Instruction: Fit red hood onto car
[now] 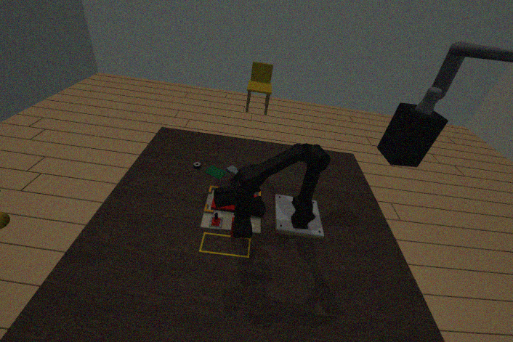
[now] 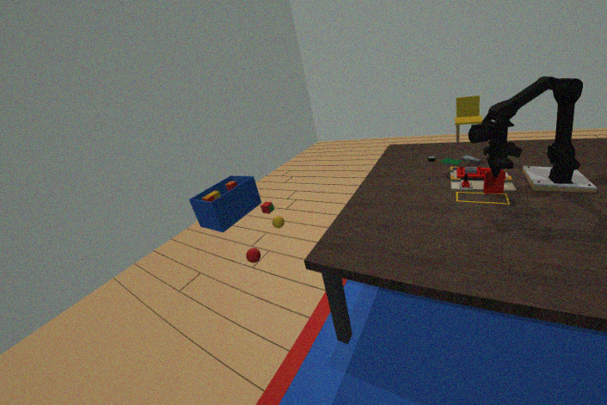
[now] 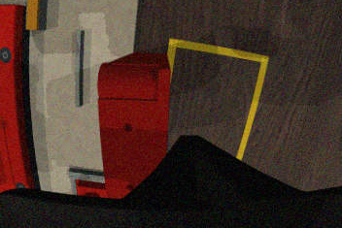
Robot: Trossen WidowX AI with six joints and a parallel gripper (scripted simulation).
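Now: gripper tip 3 cm short of the grey jig plate, 17 cm to the left of it and 7 cm above it. The rest, counted from my gripper tip: grey piece 3 cm ahead, 40 cm to the right, 7 cm below; then red hood 2 cm to the right, 3 cm below; then green plate 13 cm ahead, 40 cm to the right, 8 cm below.
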